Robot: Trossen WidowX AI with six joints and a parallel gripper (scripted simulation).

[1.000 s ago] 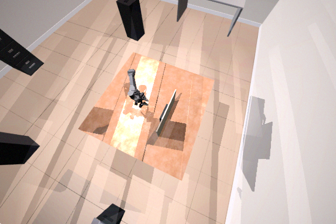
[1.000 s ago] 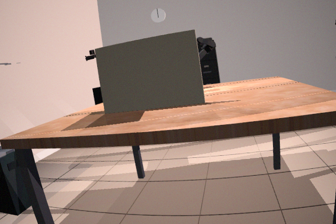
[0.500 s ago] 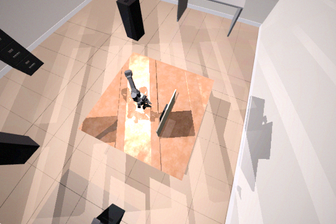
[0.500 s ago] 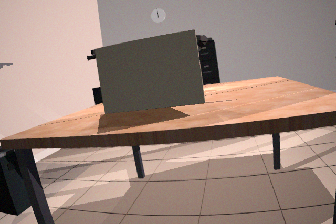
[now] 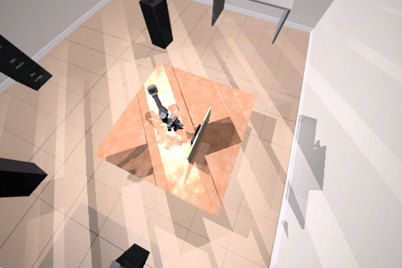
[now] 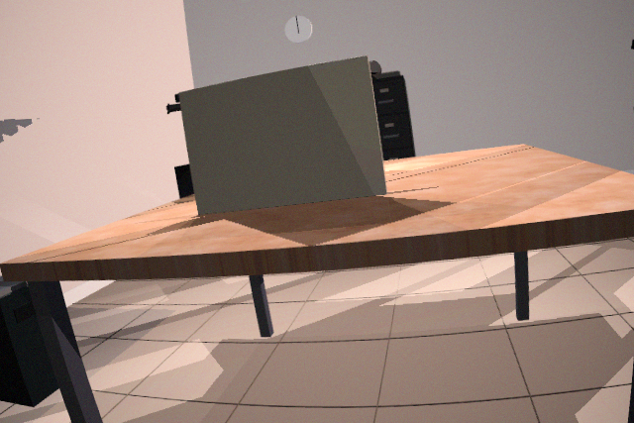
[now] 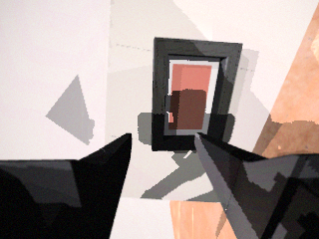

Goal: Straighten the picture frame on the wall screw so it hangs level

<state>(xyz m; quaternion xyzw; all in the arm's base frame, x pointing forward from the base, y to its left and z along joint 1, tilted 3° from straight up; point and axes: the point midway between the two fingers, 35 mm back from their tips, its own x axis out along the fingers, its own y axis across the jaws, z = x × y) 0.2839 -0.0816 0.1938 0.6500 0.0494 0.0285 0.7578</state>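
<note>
Now: gripper tip 13 cm short of the picture frame and 6 cm above it. Also, from my gripper tip: wall panel 14 cm ahead, 7 cm below, 2 cm to the left.
</note>
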